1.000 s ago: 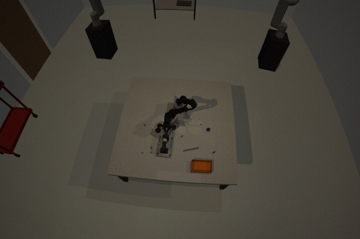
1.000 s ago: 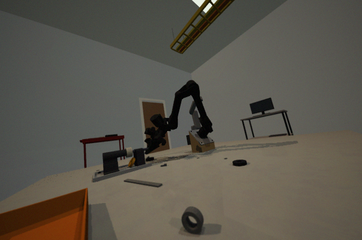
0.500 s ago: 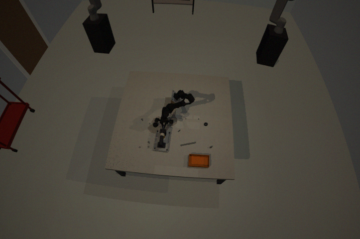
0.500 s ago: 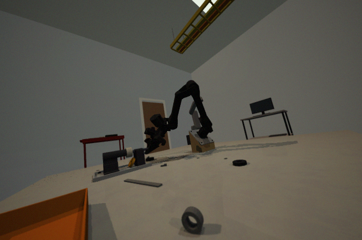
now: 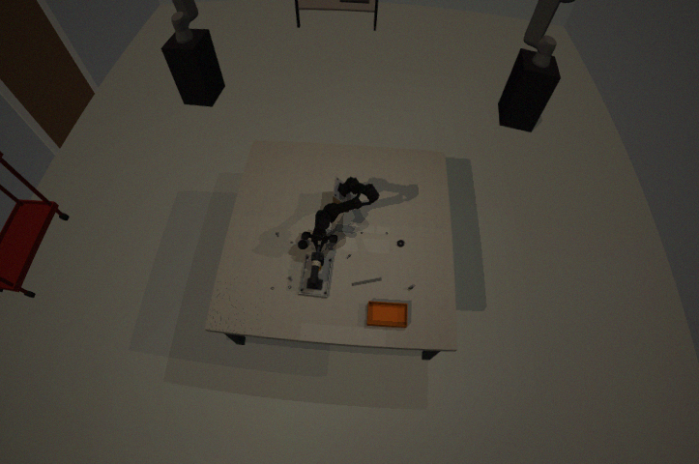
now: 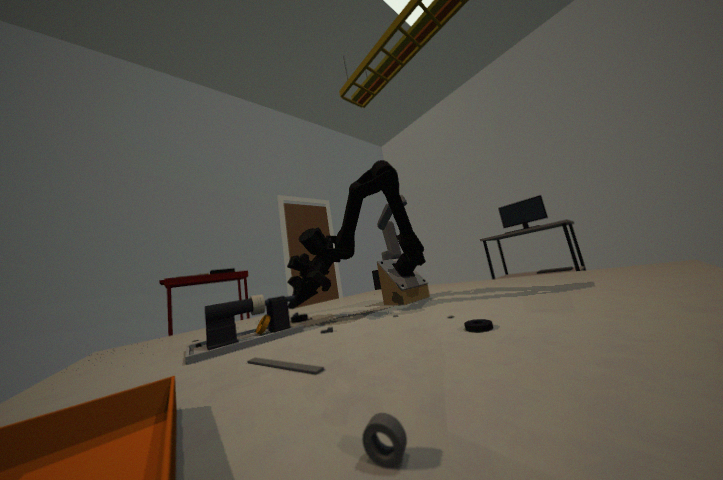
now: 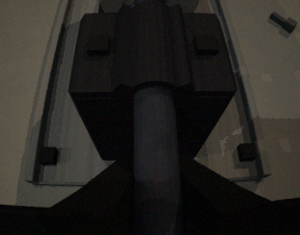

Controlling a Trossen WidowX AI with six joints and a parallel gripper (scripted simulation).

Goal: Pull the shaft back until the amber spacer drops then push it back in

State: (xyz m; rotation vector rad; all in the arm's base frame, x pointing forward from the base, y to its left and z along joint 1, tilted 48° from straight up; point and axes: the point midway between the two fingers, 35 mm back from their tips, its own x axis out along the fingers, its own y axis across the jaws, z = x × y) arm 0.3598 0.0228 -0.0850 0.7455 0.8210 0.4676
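My gripper tip is 4 cm short of the shaft and 3 cm below it. Also, from my gripper tip: amber spacer (7 cm ahead, 1 cm to the left, 3 cm below); pale spacer (8 cm ahead, 1 cm to the left, 3 cm above); white spacer (9 cm ahead, 1 cm to the left, 3 cm above).
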